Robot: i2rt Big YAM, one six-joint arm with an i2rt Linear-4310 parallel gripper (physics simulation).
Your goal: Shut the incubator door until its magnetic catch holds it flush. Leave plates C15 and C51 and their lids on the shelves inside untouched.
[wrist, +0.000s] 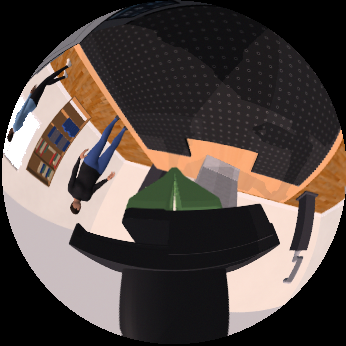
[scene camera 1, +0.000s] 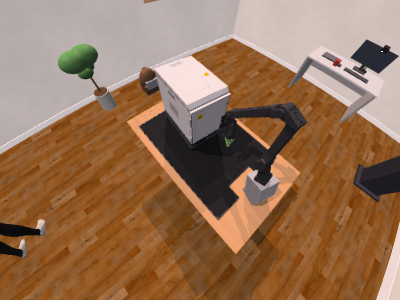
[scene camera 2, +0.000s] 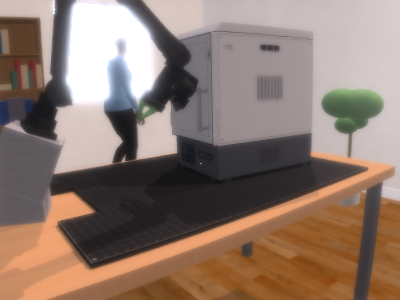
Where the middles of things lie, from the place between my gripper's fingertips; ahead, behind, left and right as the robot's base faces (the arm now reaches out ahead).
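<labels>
There is the incubator door [scene camera 1: 206, 119], which I find 1 cm to the right of my hand, 20 cm ahead of it and 9 cm above it.
</labels>
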